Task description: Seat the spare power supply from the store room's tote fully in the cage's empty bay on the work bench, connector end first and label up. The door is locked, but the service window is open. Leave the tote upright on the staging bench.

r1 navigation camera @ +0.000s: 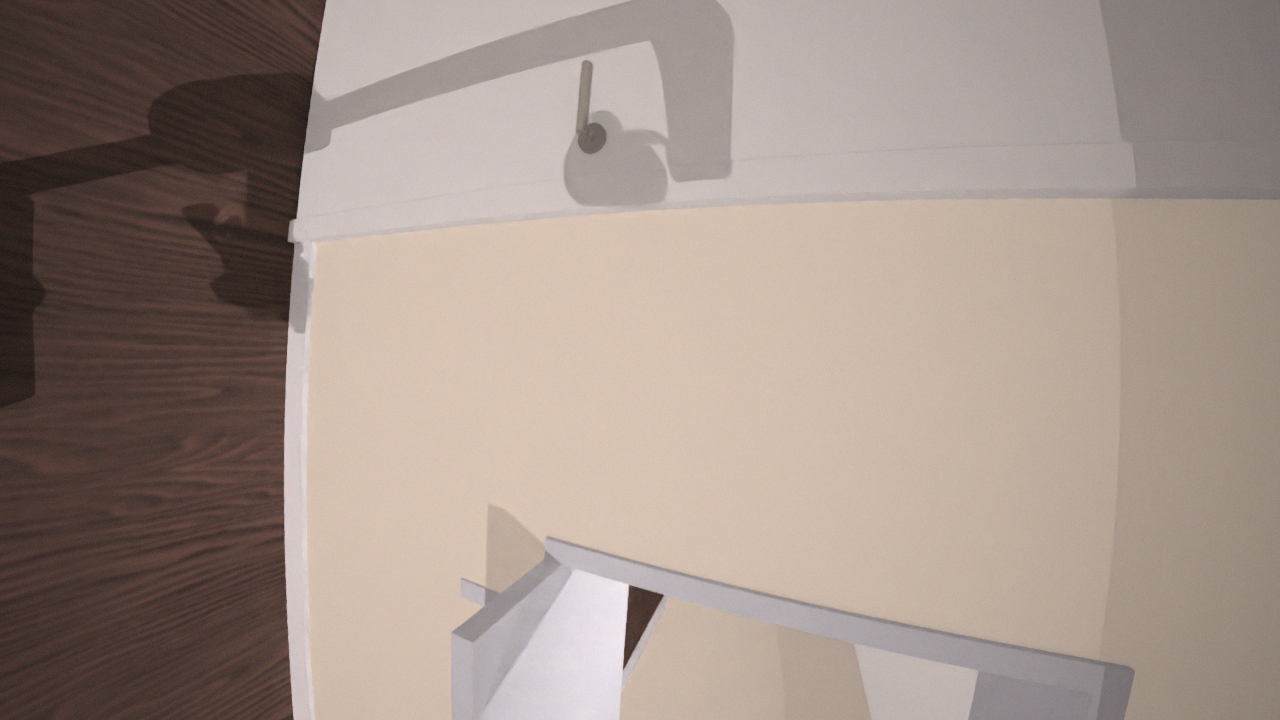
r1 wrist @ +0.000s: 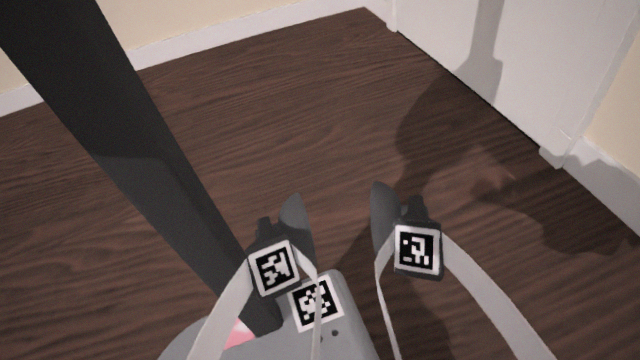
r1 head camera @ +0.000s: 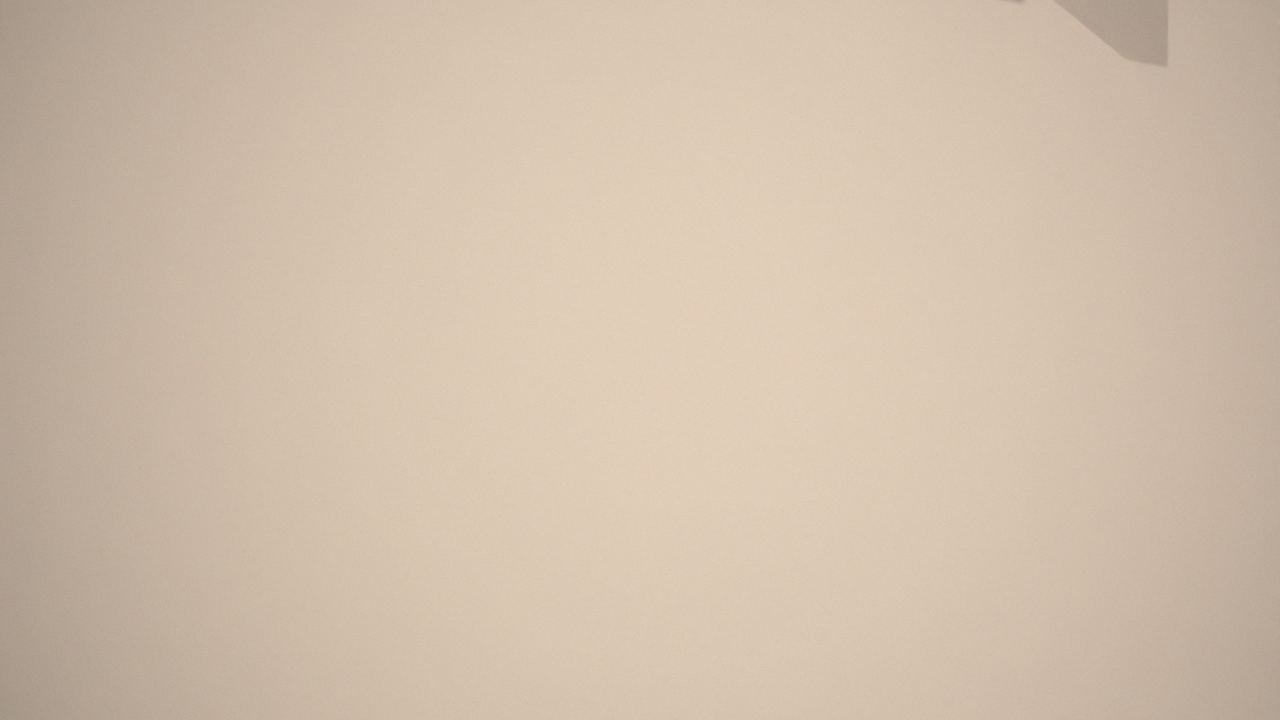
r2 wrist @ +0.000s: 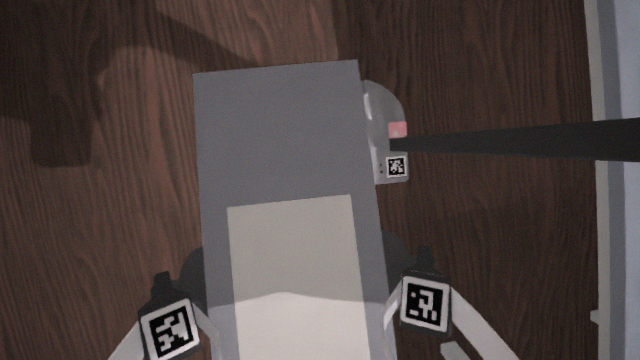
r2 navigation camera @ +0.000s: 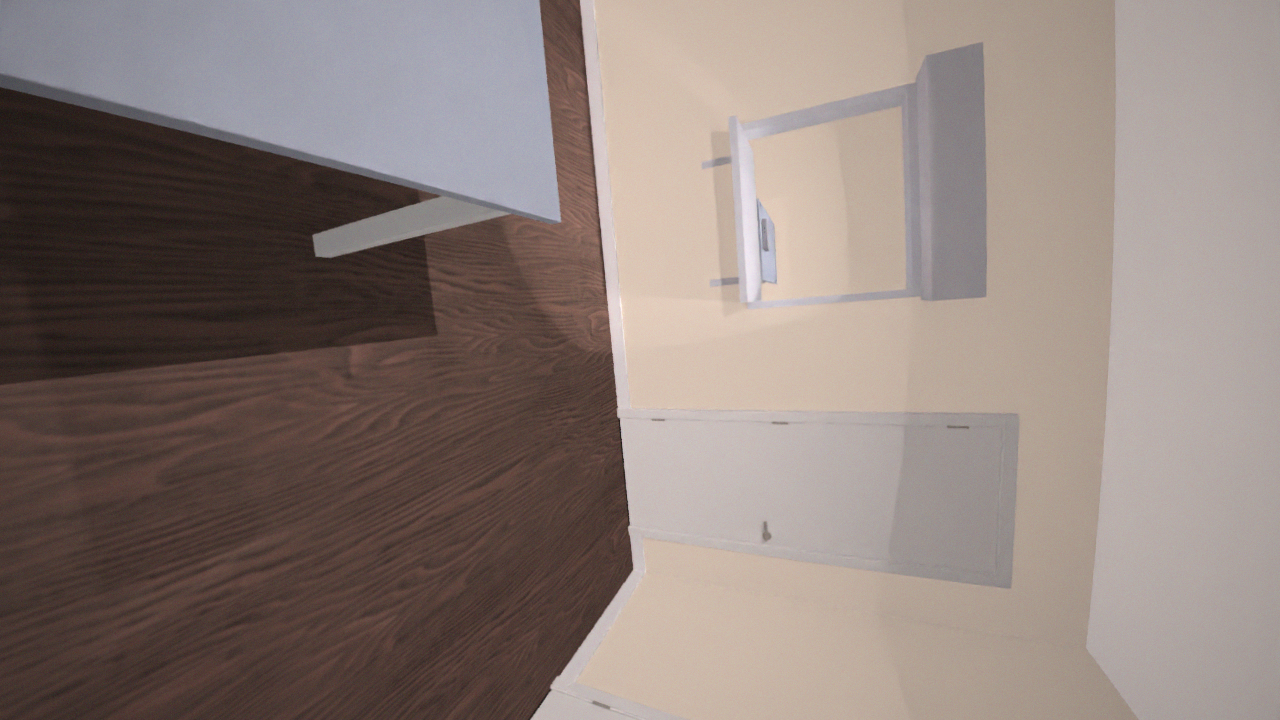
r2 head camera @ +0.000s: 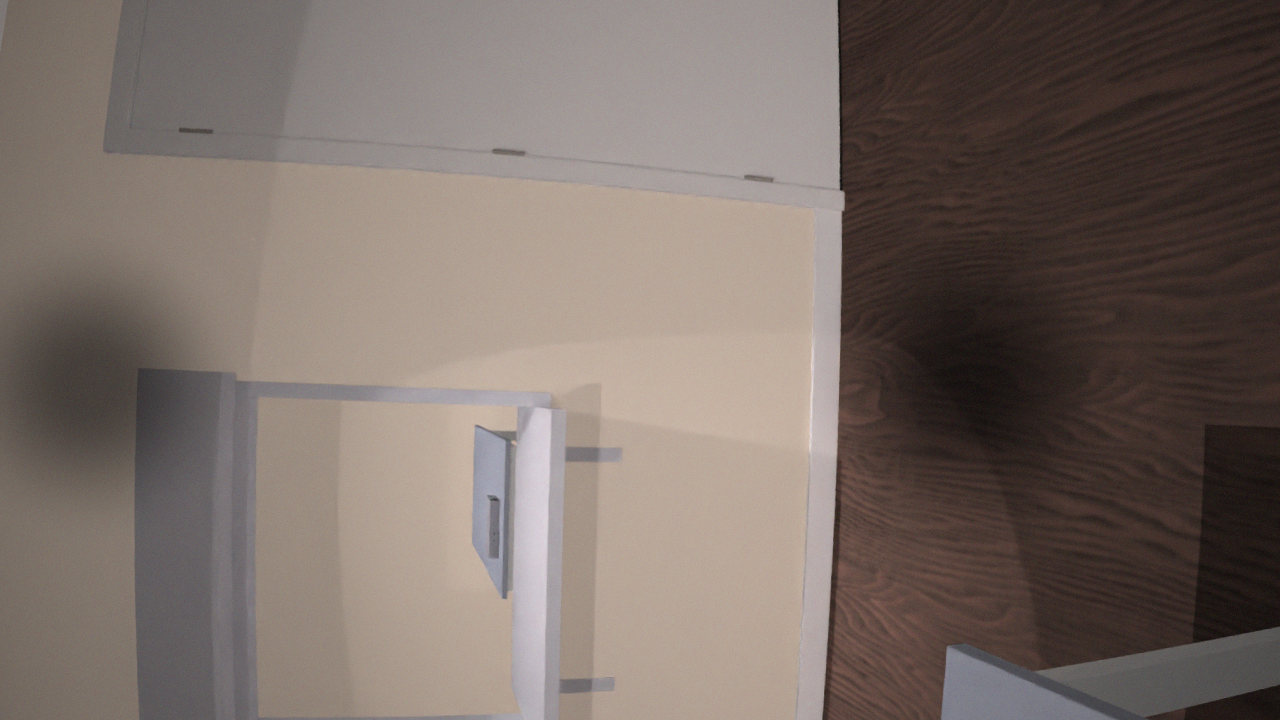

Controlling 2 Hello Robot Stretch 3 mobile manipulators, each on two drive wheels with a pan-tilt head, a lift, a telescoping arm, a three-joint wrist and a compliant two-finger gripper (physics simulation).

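r2's gripper is shut on the grey power supply, whose pale label faces the r2 wrist camera; the supply is over the floor. r1's gripper is open and empty, low over the floor near r1's base. The open service window shows its frame. Through it, in the r2 head and navigation views, a grey box, apparently the cage, sits on the distant work bench; its bay cannot be made out. The closed door stands beside the window. The tote does not show.
The staging bench is near r2. The window ledge juts from the wall. r1's mast and r2's mast stand beside their grippers. A plain wall fills most of r1's head view.
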